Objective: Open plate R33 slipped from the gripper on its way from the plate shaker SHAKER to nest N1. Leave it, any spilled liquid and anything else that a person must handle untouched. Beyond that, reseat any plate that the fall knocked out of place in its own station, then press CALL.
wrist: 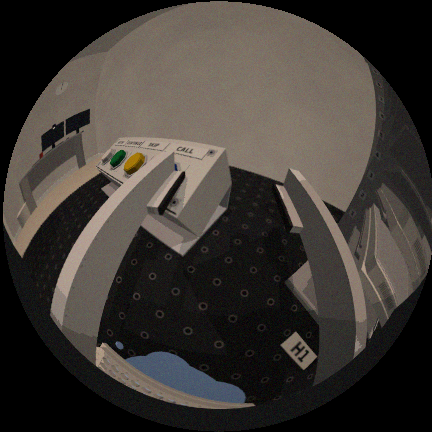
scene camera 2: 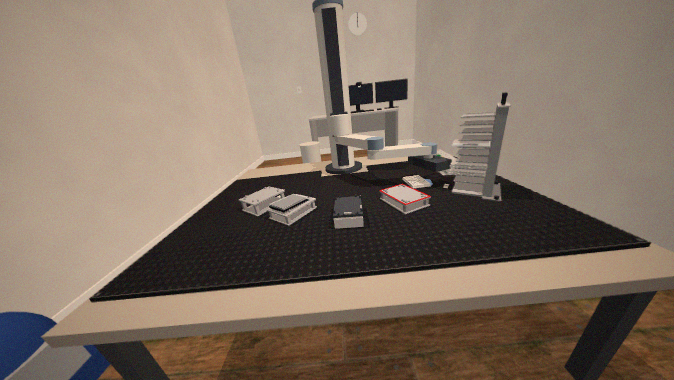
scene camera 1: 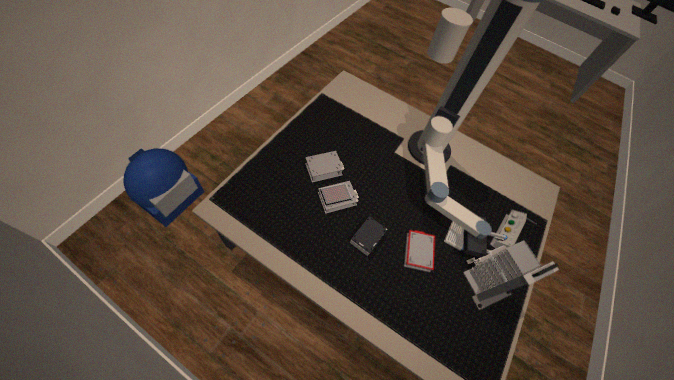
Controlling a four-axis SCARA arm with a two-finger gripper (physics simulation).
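Where they show: gripper, fingertip midpoint: (wrist: 230, 168) (scene camera 1: 505, 246); arm's base, link origin: (scene camera 2: 343, 168).
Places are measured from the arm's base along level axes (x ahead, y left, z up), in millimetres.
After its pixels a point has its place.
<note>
My gripper (scene camera 1: 499, 242) {z 88, x 381, y 534 mm} (wrist: 230, 168) {z 88, x 381, y 534 mm} is shut and holds nothing; its pads still stand apart. In the wrist view its left finger is in front of the CALL end of the white button panel (scene camera 1: 515, 217) {z 81, x 191, y 537 mm} (wrist: 212, 172) {z 79, x 365, y 538 mm}. That finger hides most of the blue button (wrist: 176, 167) {z 81, x 337, y 526 mm}. The fallen open plate (scene camera 1: 454, 235) {z 23, x 430, y 325 mm} (scene camera 2: 416, 181) {z 26, x 435, y 331 mm} (wrist: 111, 365), pale with wells, lies on the mat behind the fingers. Spilled blue liquid (scene camera 2: 428, 183) (wrist: 185, 377) lies beside it. A plate (scene camera 1: 337, 194) {z 76, x 610, y -239 mm} (scene camera 2: 290, 202) {z 77, x 631, y -235 mm} sits on a grey station at the left; I cannot tell how exactly it is seated.
The tall plate rack (scene camera 1: 545, 272) {z 386, x 603, y 563 mm} (scene camera 2: 496, 150) {z 199, x 643, y 532 mm} stands close to the gripper, by the H1 label (wrist: 299, 351) {z 15, x 494, y 444 mm}. A red-rimmed station (scene camera 1: 421, 249) {z 53, x 606, y 216 mm} (scene camera 2: 405, 194) {z 53, x 619, y 218 mm}, a dark-topped unit (scene camera 1: 369, 235) {z 67, x 694, y -11 mm} (scene camera 2: 348, 207) {z 68, x 706, y -14 mm} and a grey station (scene camera 1: 324, 165) {z 69, x 508, y -384 mm} (scene camera 2: 262, 197) {z 69, x 530, y -379 mm} stand across the black mat (scene camera 1: 300, 240) {z 13, x 874, y -256 mm}.
</note>
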